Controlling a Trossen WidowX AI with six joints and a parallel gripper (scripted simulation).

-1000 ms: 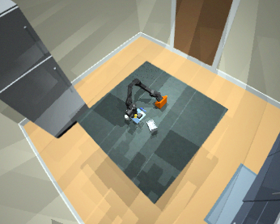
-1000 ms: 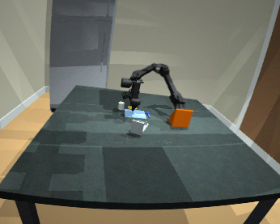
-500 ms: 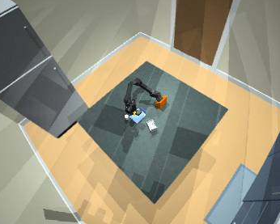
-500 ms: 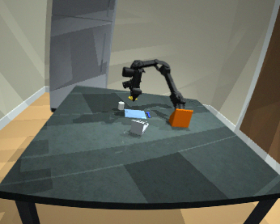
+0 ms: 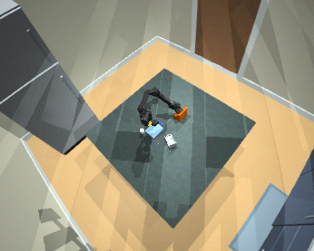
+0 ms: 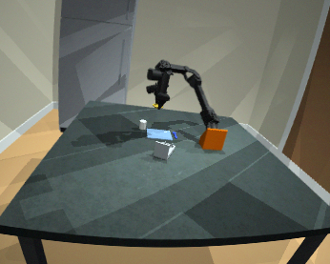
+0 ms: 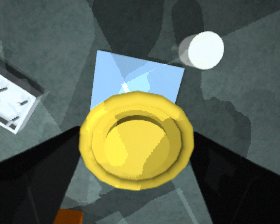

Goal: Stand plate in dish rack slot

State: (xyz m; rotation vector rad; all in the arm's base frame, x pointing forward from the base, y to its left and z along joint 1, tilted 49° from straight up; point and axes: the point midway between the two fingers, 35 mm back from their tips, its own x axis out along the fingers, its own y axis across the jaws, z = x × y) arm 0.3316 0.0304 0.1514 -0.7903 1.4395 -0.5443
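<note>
The dish rack is 210 mm to the left of my gripper tip, 150 mm below it and 50 mm behind it. The rest, counted from my gripper tip: yellow plate 10 mm above; white cup 150 mm below, 80 mm to the right, 70 mm ahead; light blue mat 170 mm below, 40 mm behind, 10 mm to the right.
</note>
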